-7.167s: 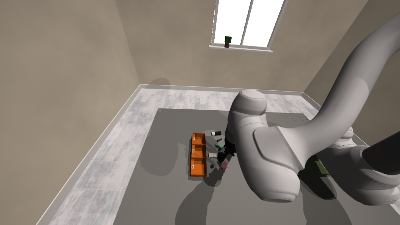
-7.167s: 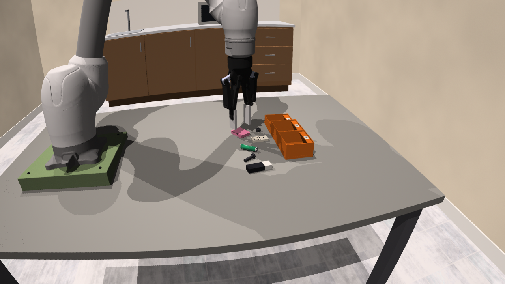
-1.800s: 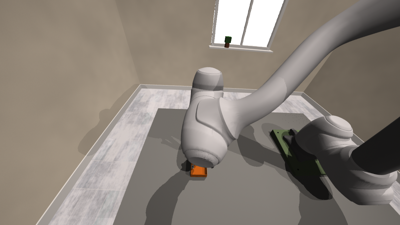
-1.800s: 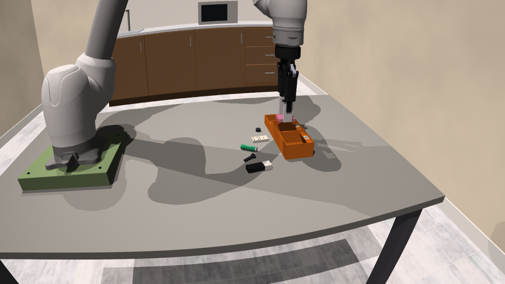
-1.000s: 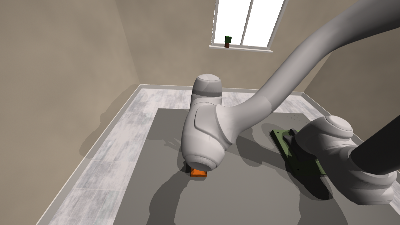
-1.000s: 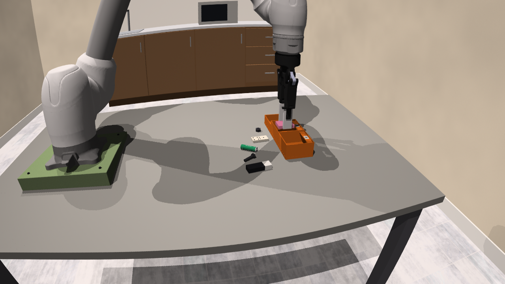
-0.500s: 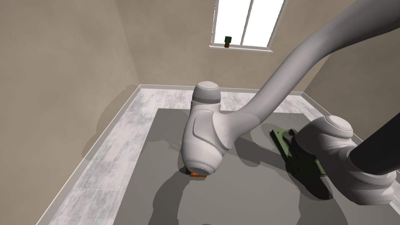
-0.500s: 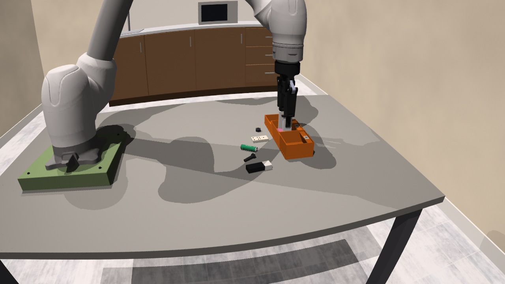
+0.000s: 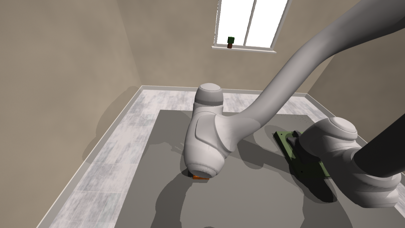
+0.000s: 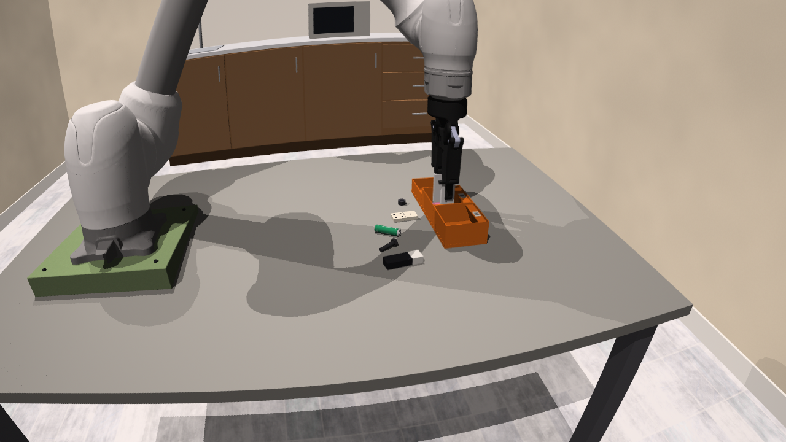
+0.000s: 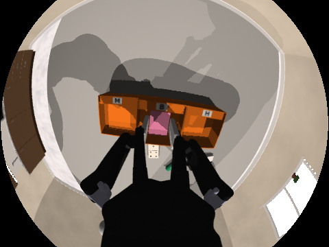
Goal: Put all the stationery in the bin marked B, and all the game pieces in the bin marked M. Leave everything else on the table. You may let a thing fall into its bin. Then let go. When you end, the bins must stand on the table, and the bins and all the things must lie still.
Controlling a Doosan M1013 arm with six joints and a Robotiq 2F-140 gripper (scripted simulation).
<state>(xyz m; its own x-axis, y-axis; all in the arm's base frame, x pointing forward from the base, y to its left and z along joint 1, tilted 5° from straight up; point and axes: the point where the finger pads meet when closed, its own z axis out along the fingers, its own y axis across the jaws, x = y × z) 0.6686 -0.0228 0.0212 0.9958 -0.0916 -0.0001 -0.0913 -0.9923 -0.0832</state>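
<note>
My hand is 30 mm above the orange three-compartment bin and 10 mm short of it. From my hand the other things lie so: cream domino 80 mm behind, 40 mm below, 10 mm to the left; small black nut 80 mm to the left, 60 mm behind, 40 mm below; pink sticky-note pad 30 mm below.
</note>
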